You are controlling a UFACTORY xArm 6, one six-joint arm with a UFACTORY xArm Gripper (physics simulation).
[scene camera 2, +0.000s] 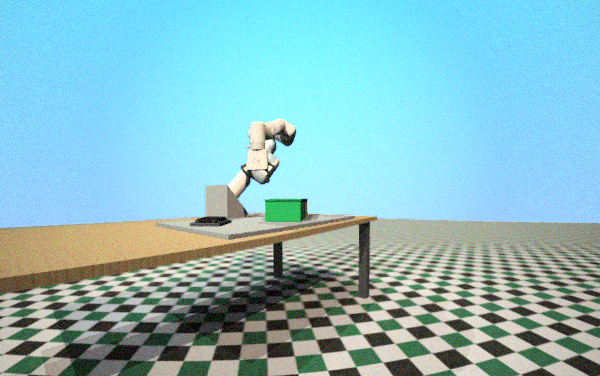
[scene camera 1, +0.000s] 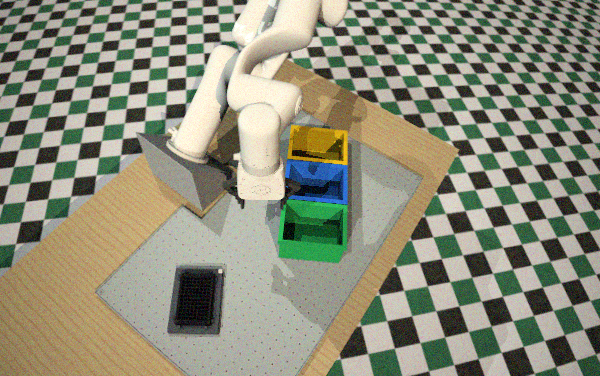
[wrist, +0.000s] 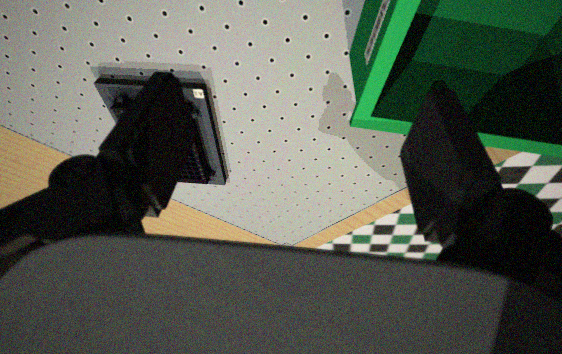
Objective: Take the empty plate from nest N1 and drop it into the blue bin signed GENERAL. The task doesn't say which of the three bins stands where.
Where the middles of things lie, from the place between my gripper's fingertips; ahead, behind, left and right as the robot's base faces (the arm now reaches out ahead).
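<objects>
There's the dark gridded plate (scene camera 1: 195,300), and my hand is 16 cm above it, 24 cm to the left of it and 1 cm past it.
</objects>
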